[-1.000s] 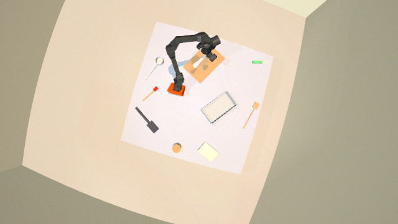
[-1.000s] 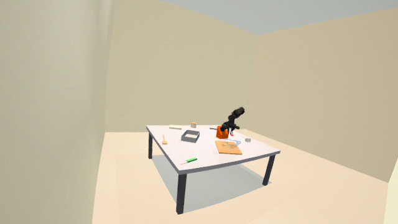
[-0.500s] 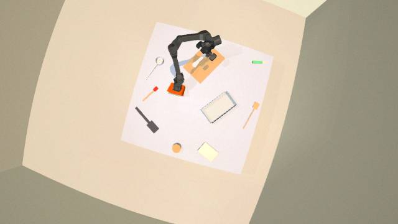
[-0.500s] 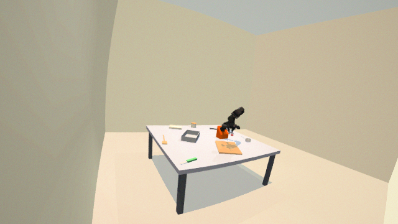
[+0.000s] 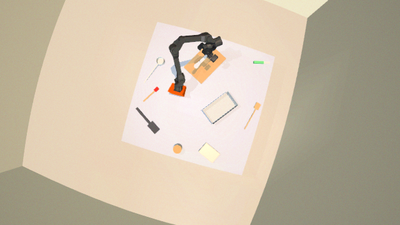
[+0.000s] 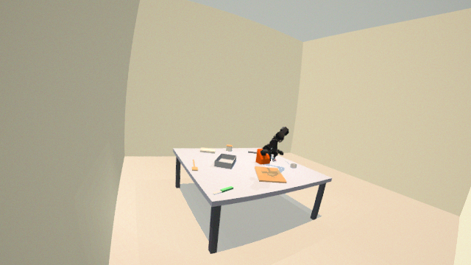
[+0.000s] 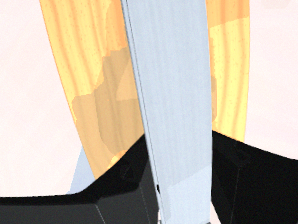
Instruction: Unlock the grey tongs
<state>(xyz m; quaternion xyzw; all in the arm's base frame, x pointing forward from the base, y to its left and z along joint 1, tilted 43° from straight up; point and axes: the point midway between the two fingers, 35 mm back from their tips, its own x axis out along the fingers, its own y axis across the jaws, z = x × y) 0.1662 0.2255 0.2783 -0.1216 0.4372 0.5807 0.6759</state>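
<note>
Now: gripper tip 1 cm past the wooden board, 1 cm to the left of it and 13 cm above it. The rest, counted from my gripper tip: roasting tin: 26 cm ahead, 39 cm to the right, 11 cm below; red-tipped spatula: 42 cm behind, 44 cm to the right, 13 cm below; dark turner: 38 cm behind, 73 cm to the right, 13 cm below.
</note>
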